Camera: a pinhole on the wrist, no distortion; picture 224 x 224 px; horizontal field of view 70.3 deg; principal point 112.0 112.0 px. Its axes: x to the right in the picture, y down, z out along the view. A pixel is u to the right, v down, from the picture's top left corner.
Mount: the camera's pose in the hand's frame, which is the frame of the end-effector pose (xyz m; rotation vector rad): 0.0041 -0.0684 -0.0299 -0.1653 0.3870 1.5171
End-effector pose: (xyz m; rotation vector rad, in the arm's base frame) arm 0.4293 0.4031 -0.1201 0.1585 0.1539 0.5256
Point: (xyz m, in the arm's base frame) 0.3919 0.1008 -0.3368
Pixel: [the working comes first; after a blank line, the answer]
In the camera's frame: -0.1466 0.1328 -0.2410

behind the camera
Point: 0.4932 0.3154 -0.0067
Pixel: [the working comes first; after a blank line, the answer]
In the camera's frame: -0.0714 0.0267 0.1442

33 141
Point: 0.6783 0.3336 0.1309
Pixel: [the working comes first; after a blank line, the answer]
In the camera's frame: -0.1735 -0.1052 0.3045

21 57
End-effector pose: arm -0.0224 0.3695 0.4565 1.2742 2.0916 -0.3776
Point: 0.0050 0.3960 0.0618
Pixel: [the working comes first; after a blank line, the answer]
In the camera's frame: -0.0428 -0.2164 0.3601

93 16
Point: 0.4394 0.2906 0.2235
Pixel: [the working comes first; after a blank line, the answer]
In the camera's frame: 0.2388 0.1287 0.5259

184 151
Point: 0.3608 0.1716 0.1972
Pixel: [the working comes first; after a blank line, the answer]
In the camera's frame: 0.0990 0.1673 0.5271

142 162
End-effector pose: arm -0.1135 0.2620 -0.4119 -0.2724 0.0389 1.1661
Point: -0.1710 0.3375 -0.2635
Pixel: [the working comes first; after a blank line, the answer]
In the camera's frame: 0.0441 0.0174 0.2264

143 124
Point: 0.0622 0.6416 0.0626
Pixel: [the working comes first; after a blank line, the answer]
In the camera's frame: -0.2325 -0.2520 0.5492

45 39
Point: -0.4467 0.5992 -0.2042
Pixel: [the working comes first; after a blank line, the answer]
In the camera's frame: 0.3078 -0.0590 0.4959

211 93
